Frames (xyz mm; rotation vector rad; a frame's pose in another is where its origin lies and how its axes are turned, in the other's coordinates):
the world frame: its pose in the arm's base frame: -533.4 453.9 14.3 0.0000 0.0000 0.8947
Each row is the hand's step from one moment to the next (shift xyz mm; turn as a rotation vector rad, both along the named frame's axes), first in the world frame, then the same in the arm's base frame.
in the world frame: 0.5 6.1 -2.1 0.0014 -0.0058 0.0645
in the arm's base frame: -4.4 4.2 -2.1 0.0054 -0.0025 0.0645
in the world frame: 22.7 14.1 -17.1 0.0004 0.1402 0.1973
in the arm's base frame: 3.2 26.5 -17.1 -0.1091 0.0880 0.1973
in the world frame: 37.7 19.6 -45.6 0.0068 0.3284 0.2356
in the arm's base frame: 8.3 41.7 -45.6 -0.2519 0.2108 0.2356
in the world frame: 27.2 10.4 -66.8 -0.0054 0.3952 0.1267
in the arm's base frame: 8.9 27.7 -66.8 -0.3116 0.2431 0.1267
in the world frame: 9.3 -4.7 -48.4 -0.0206 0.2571 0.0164
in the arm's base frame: 9.5 4.3 -48.4 -0.2134 0.1448 0.0164
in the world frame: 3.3 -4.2 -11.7 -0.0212 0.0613 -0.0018
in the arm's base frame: 5.3 -0.1 -11.7 -0.0611 0.0218 -0.0018
